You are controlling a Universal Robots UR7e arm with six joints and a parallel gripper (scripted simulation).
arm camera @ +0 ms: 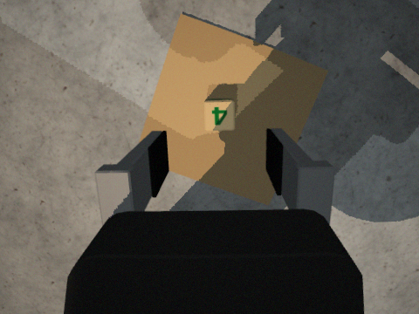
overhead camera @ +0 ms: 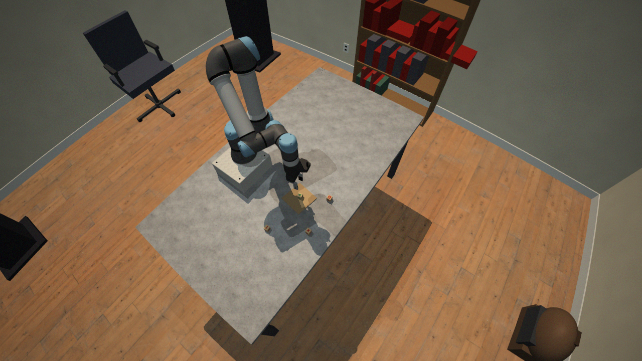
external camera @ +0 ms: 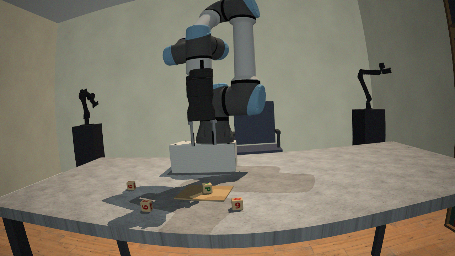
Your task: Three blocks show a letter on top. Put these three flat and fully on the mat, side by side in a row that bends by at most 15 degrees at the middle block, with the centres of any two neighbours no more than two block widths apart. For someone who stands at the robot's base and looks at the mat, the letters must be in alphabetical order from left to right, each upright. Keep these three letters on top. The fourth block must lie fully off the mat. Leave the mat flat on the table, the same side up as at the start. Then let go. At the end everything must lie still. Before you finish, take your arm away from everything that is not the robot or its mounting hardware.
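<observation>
Now: hand 10 mm to the left of the tan mat and 150 mm above it. From my hand the other things lie so: X block 150 mm ahead, 150 mm to the right, 140 mm below; then Q block 150 mm ahead, 70 mm to the left, 140 mm below.
</observation>
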